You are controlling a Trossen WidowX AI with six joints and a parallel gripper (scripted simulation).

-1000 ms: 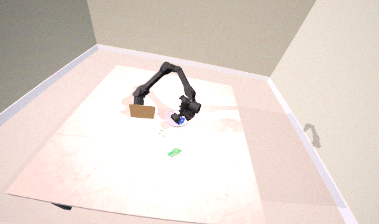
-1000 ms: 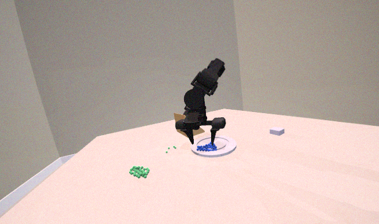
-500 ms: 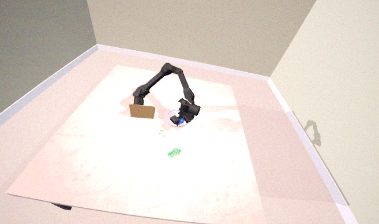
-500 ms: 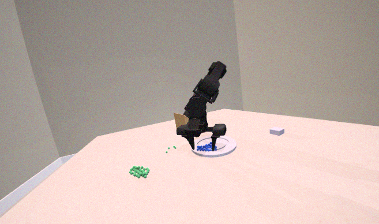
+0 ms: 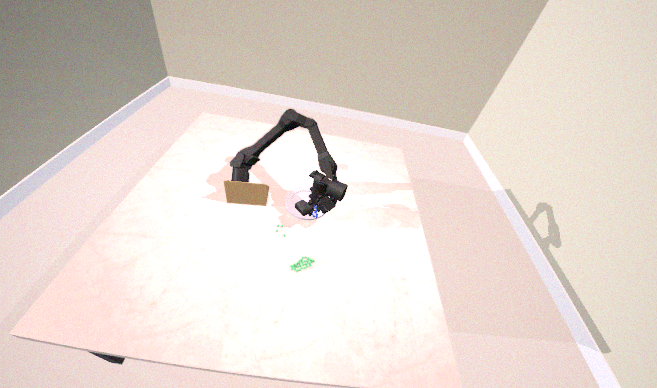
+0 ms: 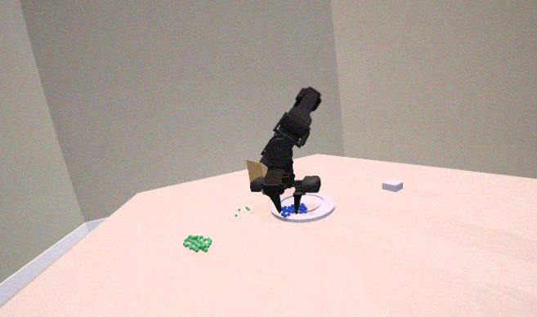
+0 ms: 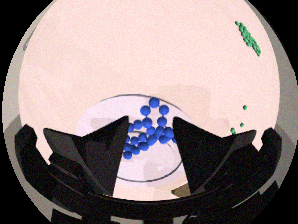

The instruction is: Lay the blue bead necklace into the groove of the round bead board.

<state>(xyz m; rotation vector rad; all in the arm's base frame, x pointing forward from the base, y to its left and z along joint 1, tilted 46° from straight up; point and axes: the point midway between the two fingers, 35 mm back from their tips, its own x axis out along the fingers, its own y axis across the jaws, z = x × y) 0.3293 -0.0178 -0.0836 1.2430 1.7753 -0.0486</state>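
The round white bead board lies 3 cm behind my gripper tip, 7 cm to the left of it and 1 cm below it. Round my gripper tip: small grey block: 7 cm ahead, 37 cm to the left.
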